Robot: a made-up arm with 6 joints.
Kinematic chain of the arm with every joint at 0, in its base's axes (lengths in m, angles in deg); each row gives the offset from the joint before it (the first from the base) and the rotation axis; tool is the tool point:
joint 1: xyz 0 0 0.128 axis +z
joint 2: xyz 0 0.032 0 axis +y
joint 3: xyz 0 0 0.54 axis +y
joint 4: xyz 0 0 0.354 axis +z
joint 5: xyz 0 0 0 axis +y
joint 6: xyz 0 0 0.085 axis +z
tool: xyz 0 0 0
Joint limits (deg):
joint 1: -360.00..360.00
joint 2: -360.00..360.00
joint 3: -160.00..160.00
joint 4: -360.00..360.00
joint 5: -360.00..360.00
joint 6: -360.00..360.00
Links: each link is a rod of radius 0.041 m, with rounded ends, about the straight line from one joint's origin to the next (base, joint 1, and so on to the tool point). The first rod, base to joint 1, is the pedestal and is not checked.
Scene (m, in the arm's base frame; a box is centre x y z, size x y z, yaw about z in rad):
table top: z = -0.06
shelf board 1: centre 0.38 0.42 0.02 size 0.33 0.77 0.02 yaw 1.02
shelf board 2: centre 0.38 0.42 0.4 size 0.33 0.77 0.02 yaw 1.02
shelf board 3: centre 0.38 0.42 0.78 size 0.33 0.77 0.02 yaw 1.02
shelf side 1: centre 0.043 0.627 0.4 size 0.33 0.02 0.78 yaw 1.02
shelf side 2: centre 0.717 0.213 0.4 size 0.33 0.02 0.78 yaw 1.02
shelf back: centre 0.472 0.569 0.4 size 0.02 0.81 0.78 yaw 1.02
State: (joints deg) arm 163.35 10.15 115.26 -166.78 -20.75 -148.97
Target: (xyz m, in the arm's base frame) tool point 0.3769 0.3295 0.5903
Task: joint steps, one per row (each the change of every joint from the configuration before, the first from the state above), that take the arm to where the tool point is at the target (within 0.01 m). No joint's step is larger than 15 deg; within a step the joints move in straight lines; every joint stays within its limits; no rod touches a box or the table.
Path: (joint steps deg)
1: -14.27 -2.57 -0.52 -0.60 0.42 0.00
2: -14.28 -2.57 -0.53 -0.60 0.41 0.00
3: -14.27 -2.57 -0.52 -0.60 0.42 0.00
4: -14.27 -2.56 -0.53 -0.60 0.42 0.00
5: -14.28 -2.57 -0.52 -0.59 0.42 0.00
6: -14.27 -2.57 -0.53 -0.60 0.41 0.00
7: -14.27 -2.57 -0.52 -0.60 0.42 0.00
8: -14.28 -2.57 -0.53 -0.60 0.42 0.00
9: -14.27 -2.57 -0.52 -0.60 0.41 0.00
10: -14.27 -2.56 -0.53 -0.60 0.42 0.00
11: 8.28 11.39 -9.96 0.86 2.19 0.00
12: 8.28 11.39 -9.97 0.86 2.19 0.00

